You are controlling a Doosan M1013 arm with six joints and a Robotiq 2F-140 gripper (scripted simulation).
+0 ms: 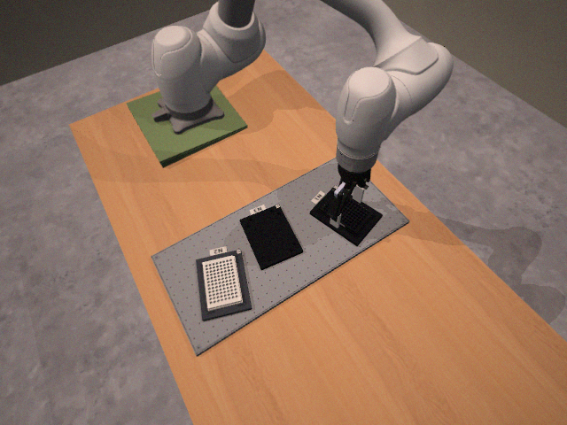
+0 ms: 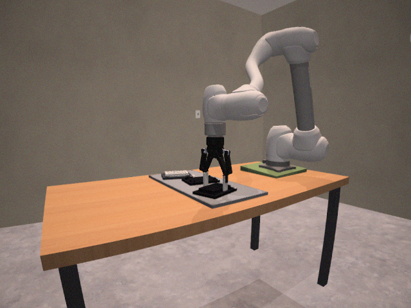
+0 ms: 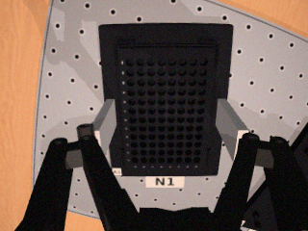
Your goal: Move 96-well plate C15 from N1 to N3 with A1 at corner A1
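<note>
My hand is 20 mm above the black 96-well plate C15. Also, from my hand: black plate nest N1: 30 mm below; black landing nest N3: 50 mm behind, 210 mm to the right, 30 mm below; N1 label: 90 mm behind, 30 mm to the right, 40 mm below.
</note>
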